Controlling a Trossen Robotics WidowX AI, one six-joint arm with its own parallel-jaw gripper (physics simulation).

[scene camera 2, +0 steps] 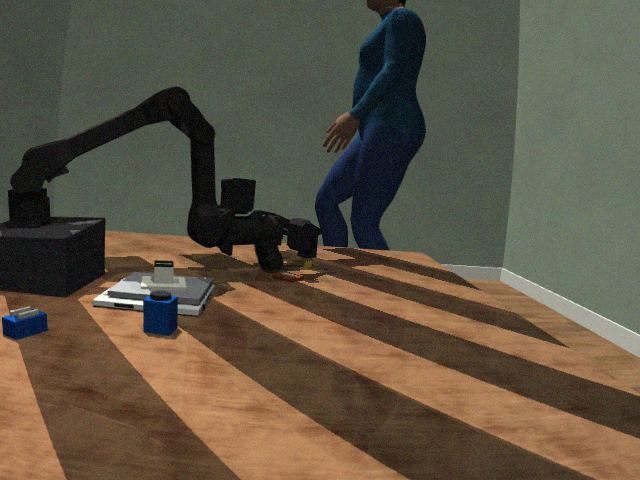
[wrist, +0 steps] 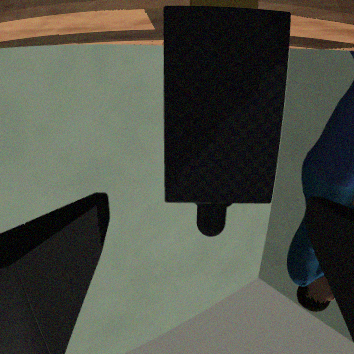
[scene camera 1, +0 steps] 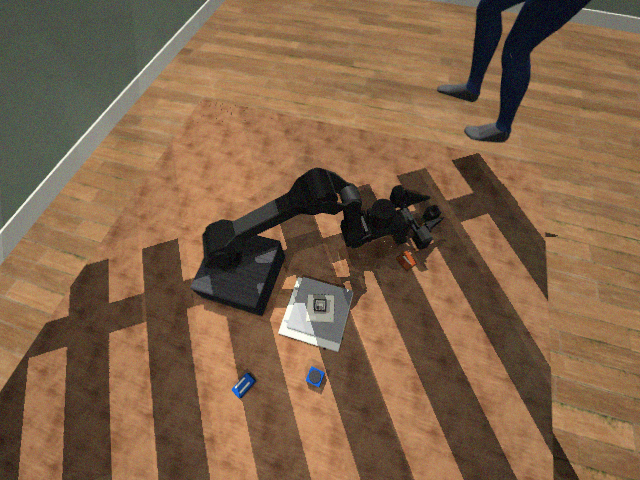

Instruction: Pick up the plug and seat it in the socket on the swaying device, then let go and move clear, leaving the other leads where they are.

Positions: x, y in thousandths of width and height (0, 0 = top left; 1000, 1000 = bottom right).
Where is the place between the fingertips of my gripper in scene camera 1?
At 682, 432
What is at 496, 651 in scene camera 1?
A device.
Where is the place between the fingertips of my gripper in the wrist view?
592, 586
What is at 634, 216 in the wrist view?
A plug.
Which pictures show my gripper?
Scene camera 2, the wrist view and scene camera 1: all of them.
